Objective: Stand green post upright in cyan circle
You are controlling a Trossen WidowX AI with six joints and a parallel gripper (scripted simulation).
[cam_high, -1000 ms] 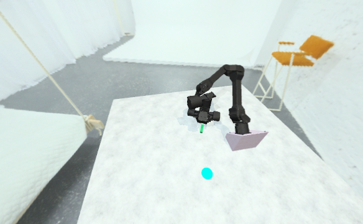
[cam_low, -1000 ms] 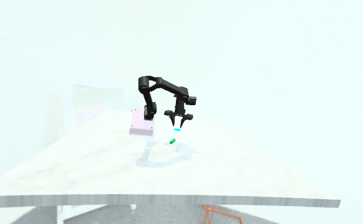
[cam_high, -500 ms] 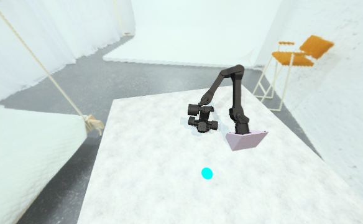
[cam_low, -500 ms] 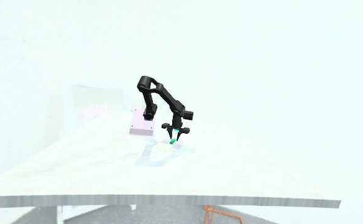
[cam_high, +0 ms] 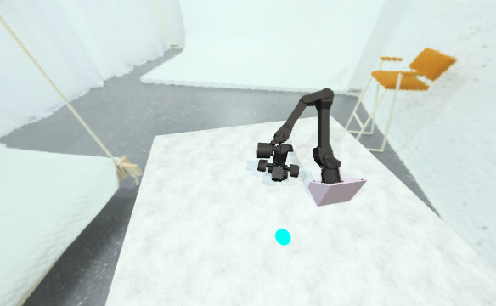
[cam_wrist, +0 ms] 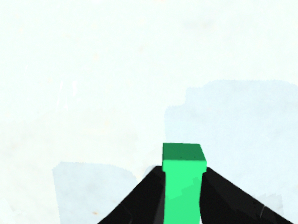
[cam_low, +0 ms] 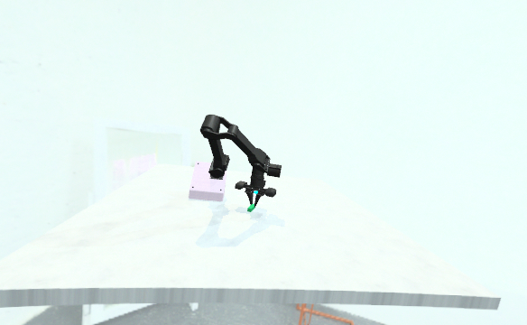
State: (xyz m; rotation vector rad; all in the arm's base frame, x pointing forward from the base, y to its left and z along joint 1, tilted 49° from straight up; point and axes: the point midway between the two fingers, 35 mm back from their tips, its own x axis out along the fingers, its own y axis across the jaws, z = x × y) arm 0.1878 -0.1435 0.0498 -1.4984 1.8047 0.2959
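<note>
My gripper tip is 50 mm short of the cyan circle, 260 mm to the right of it and 10 mm above it. From my gripper tip the other things lie so: green post 10 mm behind, 20 mm to the right.
</note>
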